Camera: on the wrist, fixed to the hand. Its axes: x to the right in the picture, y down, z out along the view.
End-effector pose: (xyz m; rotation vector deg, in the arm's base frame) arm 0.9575 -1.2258 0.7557 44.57 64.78 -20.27
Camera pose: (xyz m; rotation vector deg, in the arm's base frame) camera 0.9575 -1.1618 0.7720 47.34 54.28 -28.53
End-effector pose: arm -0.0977 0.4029 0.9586 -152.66 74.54 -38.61
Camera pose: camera -0.1561 0.3807 0.9801 -147.25 66.38 -27.33
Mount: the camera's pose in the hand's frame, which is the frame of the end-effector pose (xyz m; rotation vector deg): -0.0068 0.0504 -0.0422 6.90 -10.60 -0.73
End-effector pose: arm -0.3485 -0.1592 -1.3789 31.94 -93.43 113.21
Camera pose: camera -0.3741 -0.1260 -1.4300 46.76 -92.65 118.92
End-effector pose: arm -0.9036 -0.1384 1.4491 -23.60 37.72 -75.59
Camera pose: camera -0.8941 -0.1172 1.3873 -24.90 24.09 -74.92
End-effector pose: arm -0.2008 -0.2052 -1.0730 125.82 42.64 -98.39
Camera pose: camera -0.1401 -0.2281 -1.0606 118.76 35.84 -113.81
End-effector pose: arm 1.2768 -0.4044 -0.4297 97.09 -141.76 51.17
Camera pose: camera 1.2236 -0.3666 -0.4190 -96.68 129.91 -47.69
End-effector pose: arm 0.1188 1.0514 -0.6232 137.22 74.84 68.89
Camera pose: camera 0.1187 1.0063 -0.5749 143.58 78.39 51.39
